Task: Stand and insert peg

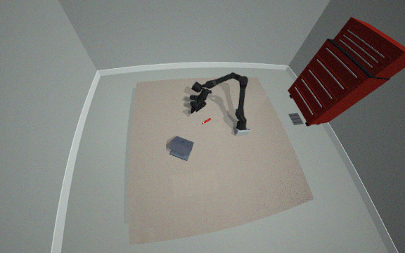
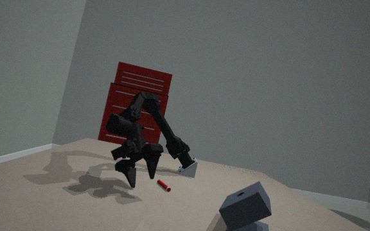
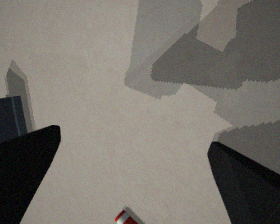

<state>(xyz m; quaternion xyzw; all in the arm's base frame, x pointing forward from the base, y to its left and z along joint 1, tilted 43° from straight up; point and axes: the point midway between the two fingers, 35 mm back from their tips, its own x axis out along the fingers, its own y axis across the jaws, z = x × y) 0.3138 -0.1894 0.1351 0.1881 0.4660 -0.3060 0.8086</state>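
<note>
The red peg is 70 mm behind my gripper tip, 90 mm to the left of it and 30 mm below it. Round my gripper tip: grey sloped panel: 140 mm ahead, 280 mm to the left, 40 mm above.
</note>
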